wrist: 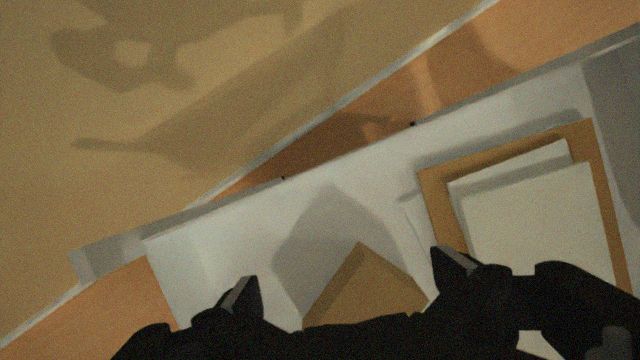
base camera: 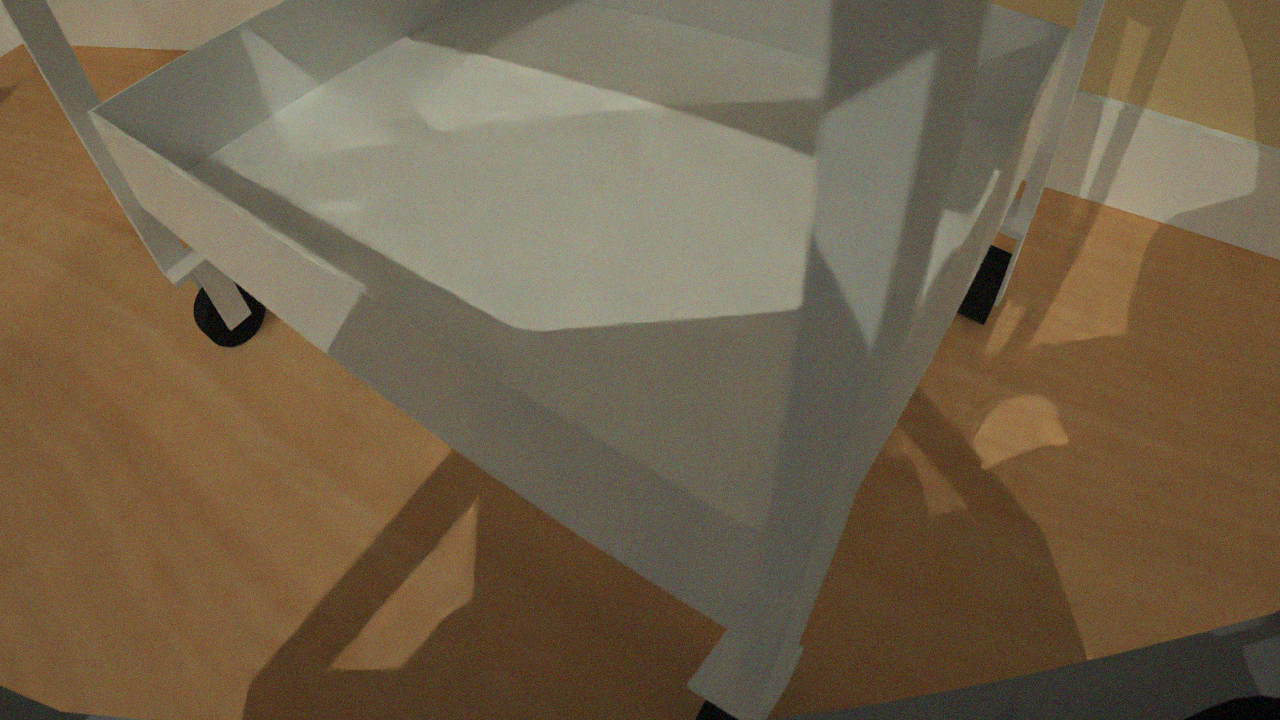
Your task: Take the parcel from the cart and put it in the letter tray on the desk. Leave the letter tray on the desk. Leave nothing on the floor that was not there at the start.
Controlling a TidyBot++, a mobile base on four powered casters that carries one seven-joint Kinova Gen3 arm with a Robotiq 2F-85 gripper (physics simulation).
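Places are measured from the arm's base along level axes (x ahead, y left, z up), in millimetres.
Pixels of known places: gripper, fingertip midpoint: (wrist: 346, 280).
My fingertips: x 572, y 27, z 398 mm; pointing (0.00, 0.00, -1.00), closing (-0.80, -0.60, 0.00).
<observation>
Ahead of a thing's pixels: the offset from my fingertips to its top centre. "pt": to the spot under its first point.
The parcel, a plain brown box {dx -49, dy +51, dz -82 mm} (wrist: 367, 295), lies on the cart's pale upper tray (base camera: 223, 232) (wrist: 220, 260) in the wrist view, one corner pointing up the picture. Its lower part is hidden behind the gripper. My gripper (wrist: 346, 280) is open and empty, with its fingertips apart above the tray and the parcel showing between and beyond them. I cannot tell how high the fingers are above it. The desk and the letter tray on it cannot be made out in either view.
A flat tan item {pt dx -67, dy -53, dz -122 mm} (wrist: 432, 210) with a stack of white sheets or pads {dx -176, dy -53, dz -108 mm} (wrist: 535, 215) lies right of the parcel. A yellowish wall (wrist: 125, 195) stands beyond the cart. The base camera shows the cart's lower shelf, posts and black wheels {pt dx -131, dy +255, dz -764 mm} (base camera: 230, 315) close ahead.
</observation>
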